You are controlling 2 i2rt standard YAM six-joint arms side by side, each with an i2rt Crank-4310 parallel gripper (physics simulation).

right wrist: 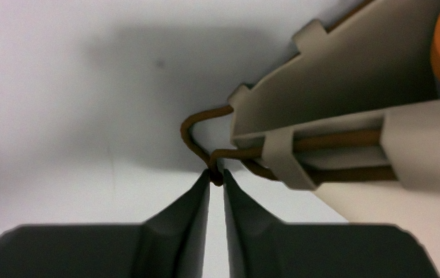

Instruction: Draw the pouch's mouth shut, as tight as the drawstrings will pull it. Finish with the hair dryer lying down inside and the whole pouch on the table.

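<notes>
The beige pouch (330,80) is at the right of the right wrist view, its mouth open. Brown drawstrings (340,141) run through loops along its rim and come out at the near corner, where they meet in a knot (216,179). My right gripper (216,172) is shut on the knotted drawstring end, with the fingertips close on either side of it. Part of an orange thing, likely the hair dryer (436,50), shows inside the pouch at the right edge. My left gripper does not show.
A white table top (75,200) lies under the pouch and the gripper, with a broad shadow across it left of the pouch.
</notes>
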